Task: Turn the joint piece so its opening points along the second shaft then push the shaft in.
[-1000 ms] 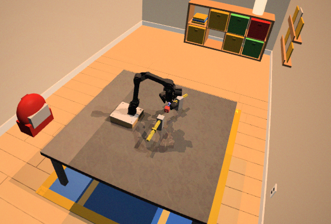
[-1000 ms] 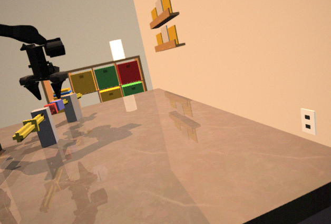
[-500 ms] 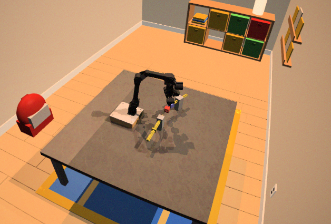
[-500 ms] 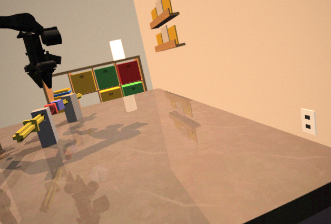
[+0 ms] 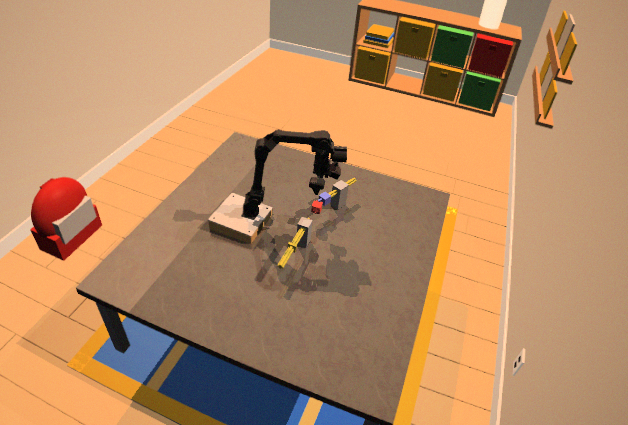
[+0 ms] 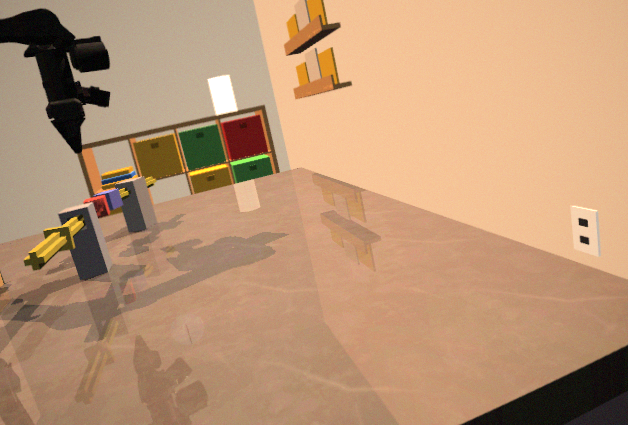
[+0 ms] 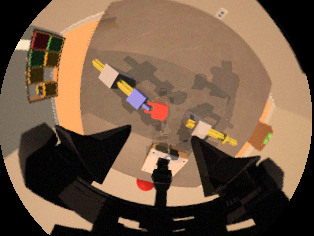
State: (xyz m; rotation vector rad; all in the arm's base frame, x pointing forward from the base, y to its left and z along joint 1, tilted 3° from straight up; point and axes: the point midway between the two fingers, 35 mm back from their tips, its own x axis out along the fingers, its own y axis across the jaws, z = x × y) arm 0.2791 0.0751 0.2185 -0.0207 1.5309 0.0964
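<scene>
My gripper tip is now 1 cm to the right of the red square joint piece and 12 cm above it.
</scene>
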